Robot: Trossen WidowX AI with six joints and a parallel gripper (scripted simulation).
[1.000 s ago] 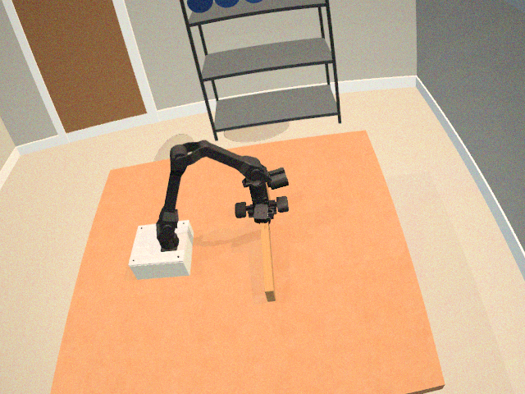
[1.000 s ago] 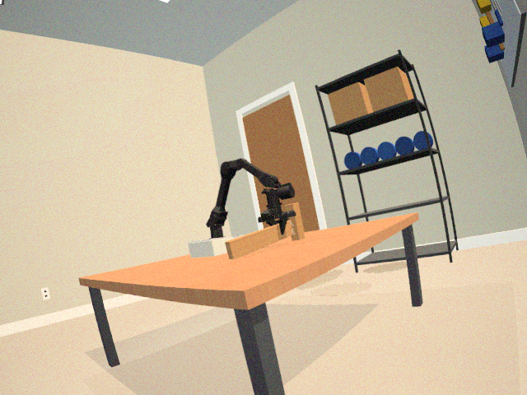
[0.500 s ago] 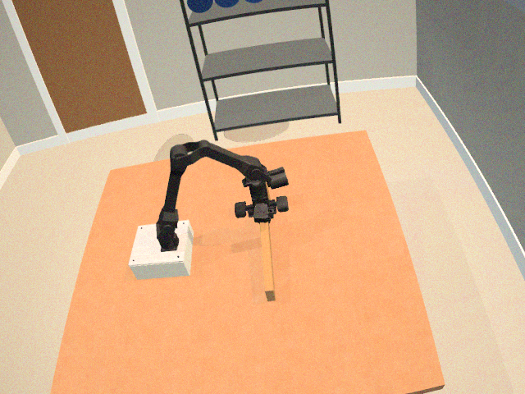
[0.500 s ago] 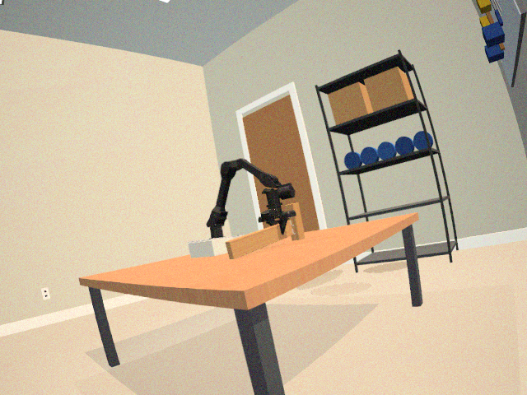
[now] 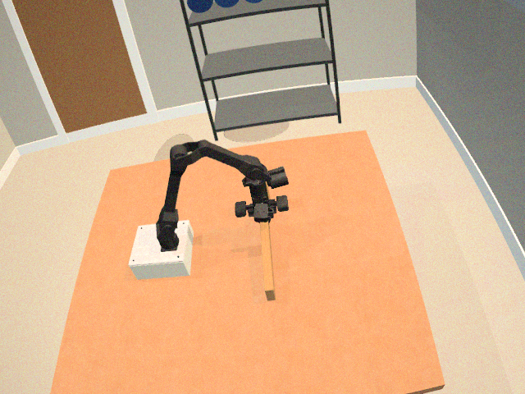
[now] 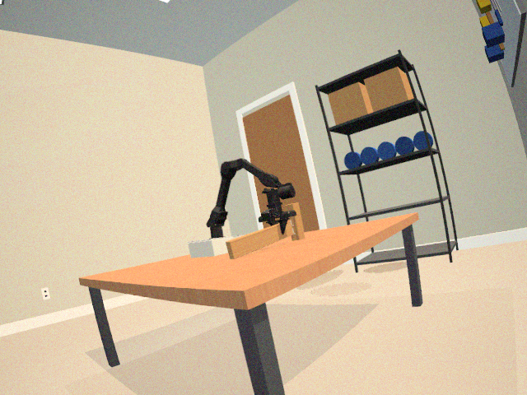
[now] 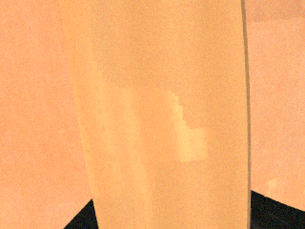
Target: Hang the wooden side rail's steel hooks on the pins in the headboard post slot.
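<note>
Now: gripper tip 130 mm to the right of the wooden headboard post and 40 mm below it.
</note>
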